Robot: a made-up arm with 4 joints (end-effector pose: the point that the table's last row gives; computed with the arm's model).
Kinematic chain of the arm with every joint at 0, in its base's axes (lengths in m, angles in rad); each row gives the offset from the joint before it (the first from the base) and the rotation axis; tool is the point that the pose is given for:
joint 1: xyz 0 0 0.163 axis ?
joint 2: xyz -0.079 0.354 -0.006 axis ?
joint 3: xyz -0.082 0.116 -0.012 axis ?
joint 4: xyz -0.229 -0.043 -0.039 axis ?
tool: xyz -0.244 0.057 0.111
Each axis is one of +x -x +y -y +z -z.
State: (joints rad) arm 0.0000 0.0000 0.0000 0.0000
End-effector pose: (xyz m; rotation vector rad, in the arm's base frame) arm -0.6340 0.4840 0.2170 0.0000 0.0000 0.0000
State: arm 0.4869 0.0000 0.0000 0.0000
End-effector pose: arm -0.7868 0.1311 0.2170 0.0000 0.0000 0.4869
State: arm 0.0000 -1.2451 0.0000 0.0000
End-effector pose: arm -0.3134 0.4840 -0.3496 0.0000 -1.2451 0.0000
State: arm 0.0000 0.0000 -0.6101 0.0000
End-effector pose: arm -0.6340 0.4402 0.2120 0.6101 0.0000 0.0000
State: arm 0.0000 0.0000 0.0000 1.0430
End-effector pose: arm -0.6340 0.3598 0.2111 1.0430 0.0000 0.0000
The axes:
joint 1: +z
joint 2: +y
joint 3: -x
joint 4: +x

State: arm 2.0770 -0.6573 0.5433 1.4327
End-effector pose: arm -0.0389 -0.6779 -0.1100 1.2066 0.5350 2.1265
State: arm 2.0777 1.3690 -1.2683 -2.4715
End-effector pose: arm -0.4113 -0.5334 0.6851 -2.0894 -0.3530 2.2770
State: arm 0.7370 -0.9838 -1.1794 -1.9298
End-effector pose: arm -0.6791 0.2034 -0.3186 -0.3037 -1.1177 0.2845
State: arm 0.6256 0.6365 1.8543 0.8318
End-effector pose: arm -0.7352 0.1708 0.5266 -1.1537 0.2558 0.8783
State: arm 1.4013 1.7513 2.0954 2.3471
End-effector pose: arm -0.4473 0.2636 0.6731 -1.0181 1.5026 0.7960
